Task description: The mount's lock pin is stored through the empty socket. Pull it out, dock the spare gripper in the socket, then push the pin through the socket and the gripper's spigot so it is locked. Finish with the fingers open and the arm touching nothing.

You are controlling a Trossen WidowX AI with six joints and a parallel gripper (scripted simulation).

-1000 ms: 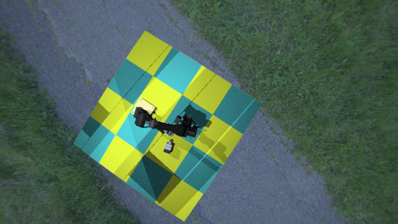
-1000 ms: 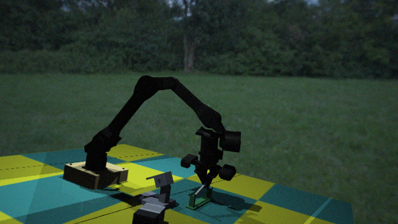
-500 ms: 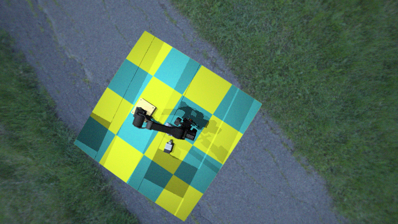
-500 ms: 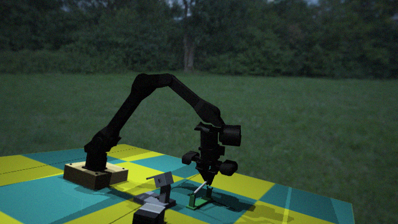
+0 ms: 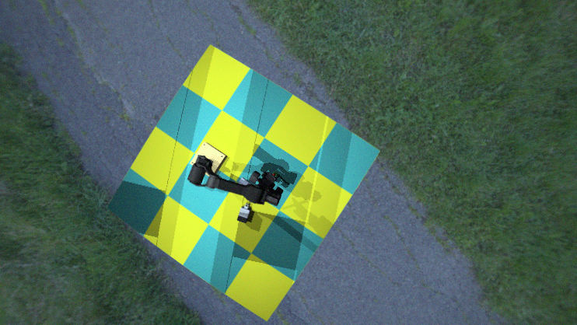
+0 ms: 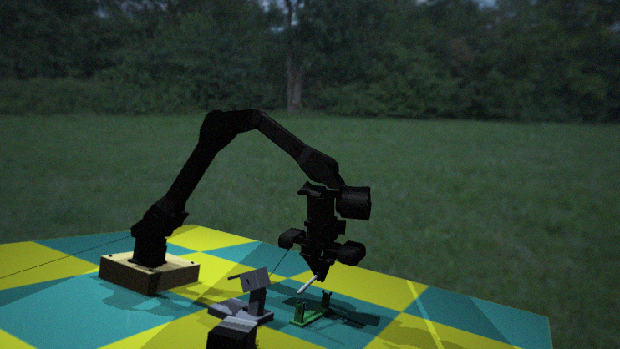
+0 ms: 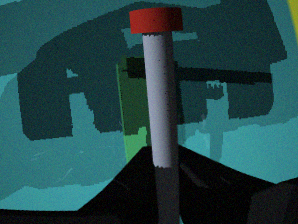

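Now: gripper tip 20 mm to the left of the green cradle and 50 mm above it. From my gripper tip the other things lie so: socket 110 mm behind, 120 mm to the right, 30 mm below; then spare gripper 60 mm behind, 250 mm to the right, 60 mm below.
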